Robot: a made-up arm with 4 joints. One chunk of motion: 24 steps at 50 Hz.
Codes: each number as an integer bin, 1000 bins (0 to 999) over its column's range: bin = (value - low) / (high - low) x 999, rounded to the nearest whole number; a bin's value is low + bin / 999 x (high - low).
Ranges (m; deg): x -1..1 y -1..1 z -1..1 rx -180..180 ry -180..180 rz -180..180
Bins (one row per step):
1: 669 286 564 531 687 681
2: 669 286 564 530 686 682
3: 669 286 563 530 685 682
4: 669 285 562 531 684 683
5: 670 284 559 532 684 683
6: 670 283 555 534 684 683
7: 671 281 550 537 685 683
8: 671 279 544 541 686 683
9: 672 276 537 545 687 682
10: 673 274 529 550 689 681
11: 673 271 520 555 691 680
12: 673 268 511 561 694 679
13: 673 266 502 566 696 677
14: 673 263 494 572 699 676
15: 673 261 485 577 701 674
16: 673 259 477 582 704 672
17: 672 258 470 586 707 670
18: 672 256 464 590 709 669
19: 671 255 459 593 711 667
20: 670 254 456 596 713 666
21: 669 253 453 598 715 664
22: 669 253 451 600 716 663
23: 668 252 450 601 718 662
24: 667 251 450 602 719 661
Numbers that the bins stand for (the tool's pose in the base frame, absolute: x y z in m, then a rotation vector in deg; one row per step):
1: 0.3393 -0.4274 0.1291 11.35 67.57 65.41
2: 0.3393 -0.4274 0.1291 10.99 67.21 65.77
3: 0.3393 -0.4274 0.1271 10.99 66.85 65.77
4: 0.3393 -0.4294 0.1251 11.35 66.49 66.13
5: 0.3413 -0.4314 0.1191 11.71 66.49 66.13
6: 0.3413 -0.4334 0.1111 12.43 66.49 66.13
7: 0.3433 -0.4374 0.1011 13.51 66.85 66.13
8: 0.3433 -0.4414 0.0891 14.95 67.21 66.13
9: 0.3453 -0.4474 0.0751 16.40 67.57 65.77
10: 0.3473 -0.4515 0.0591 18.20 68.29 65.41
11: 0.3473 -0.4575 0.0410 20.00 69.01 65.05
12: 0.3473 -0.4635 0.0230 22.16 70.09 64.68
13: 0.3473 -0.4675 0.0050 23.96 70.81 63.96
14: 0.3473 -0.4735 -0.0110 26.13 71.89 63.60
15: 0.3473 -0.4775 -0.0290 27.93 72.61 62.88
16: 0.3473 -0.4815 -0.0450 29.73 73.69 62.16
17: 0.3453 -0.4835 -0.0591 31.17 74.77 61.44
18: 0.3453 -0.4875 -0.0711 32.61 75.50 61.08
19: 0.3433 -0.4895 -0.0811 33.69 76.22 60.36
20: 0.3413 -0.4915 -0.0871 34.77 76.94 60.00
21: 0.3393 -0.4935 -0.0931 35.50 77.66 59.28
22: 0.3393 -0.4935 -0.0971 36.22 78.02 58.92
23: 0.3373 -0.4955 -0.0991 36.58 78.74 58.56
24: 0.3353 -0.4975 -0.0991 36.94 79.10 58.20

